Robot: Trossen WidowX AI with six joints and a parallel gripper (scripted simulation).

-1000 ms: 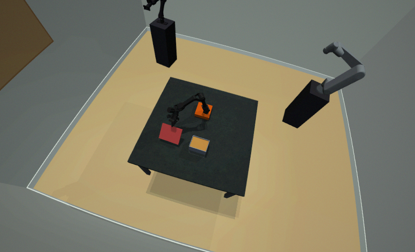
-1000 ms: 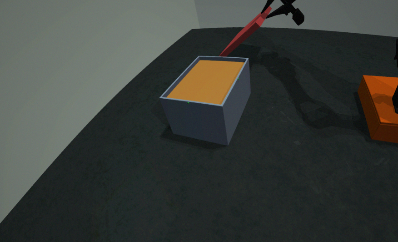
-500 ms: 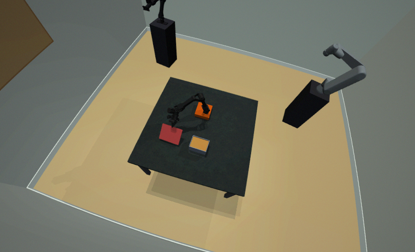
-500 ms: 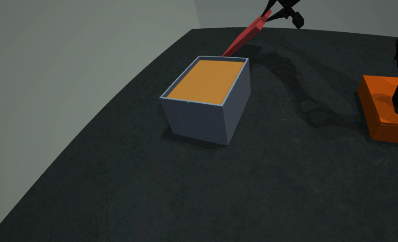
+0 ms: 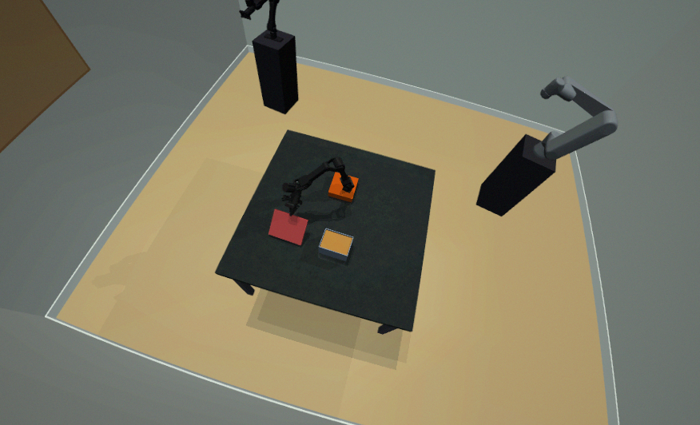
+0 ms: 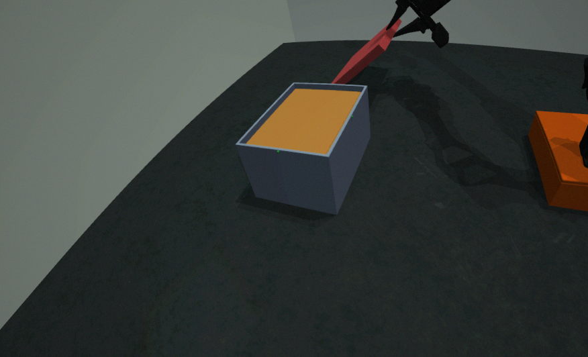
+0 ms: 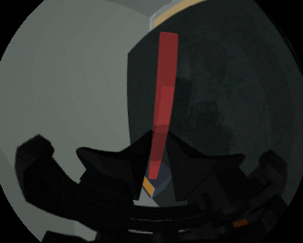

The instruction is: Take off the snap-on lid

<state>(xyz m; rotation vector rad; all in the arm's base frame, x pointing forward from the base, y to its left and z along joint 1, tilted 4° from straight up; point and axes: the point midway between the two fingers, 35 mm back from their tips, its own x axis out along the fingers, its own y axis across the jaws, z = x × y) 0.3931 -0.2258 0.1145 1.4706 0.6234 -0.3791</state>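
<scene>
The lid is 60 mm ahead of my gripper tip, 50 mm below it and 10 mm to the left of it. From my gripper tip the other things lie so: storage box: 340 mm to the left, 80 mm below, 20 mm ahead.
</scene>
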